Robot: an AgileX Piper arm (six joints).
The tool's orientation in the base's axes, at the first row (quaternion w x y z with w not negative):
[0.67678, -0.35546, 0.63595, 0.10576]
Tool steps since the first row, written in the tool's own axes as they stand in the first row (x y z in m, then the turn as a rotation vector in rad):
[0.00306, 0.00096, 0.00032, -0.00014, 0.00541, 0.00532]
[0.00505, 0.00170, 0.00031, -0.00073, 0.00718, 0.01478]
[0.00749, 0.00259, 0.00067, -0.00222, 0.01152, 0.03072]
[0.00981, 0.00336, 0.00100, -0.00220, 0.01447, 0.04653]
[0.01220, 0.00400, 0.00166, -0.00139, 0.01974, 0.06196]
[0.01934, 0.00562, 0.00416, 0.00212, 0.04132, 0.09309]
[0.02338, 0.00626, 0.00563, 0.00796, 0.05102, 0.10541]
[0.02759, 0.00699, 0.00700, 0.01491, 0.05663, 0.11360]
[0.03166, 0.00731, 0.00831, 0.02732, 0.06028, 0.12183]
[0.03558, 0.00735, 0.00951, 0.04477, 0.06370, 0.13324]
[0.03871, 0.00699, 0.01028, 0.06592, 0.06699, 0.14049]
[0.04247, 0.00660, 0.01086, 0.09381, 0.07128, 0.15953]
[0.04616, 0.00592, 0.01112, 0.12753, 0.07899, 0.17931]
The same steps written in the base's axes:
[0.00020, -0.00005, -0.00322, 0.00094, 0.00724, -0.00207]
[0.00008, -0.00014, -0.00534, 0.00721, 0.01453, -0.00272]
[0.00025, -0.00002, -0.00795, 0.01690, 0.02795, -0.00381]
[0.00044, 0.00002, -0.01041, 0.02757, 0.03982, -0.00582]
[0.00098, 0.00015, -0.01291, 0.03669, 0.05289, -0.00936]
[0.00319, 0.00066, -0.02031, 0.04889, 0.08661, -0.02204]
[0.00464, 0.00078, -0.02440, 0.05378, 0.09942, -0.03162]
[0.00599, 0.00085, -0.02868, 0.05805, 0.10638, -0.04058]
[0.00752, 0.00063, -0.03268, 0.06444, 0.11026, -0.05397]
[0.00910, 0.00019, -0.03644, 0.07431, 0.11438, -0.07219]
[0.01045, -0.00056, -0.03929, 0.08162, 0.11469, -0.09357]
[0.01177, -0.00165, -0.04271, 0.09873, 0.12090, -0.12233]
[0.01300, -0.00312, -0.04594, 0.11537, 0.12825, -0.15779]

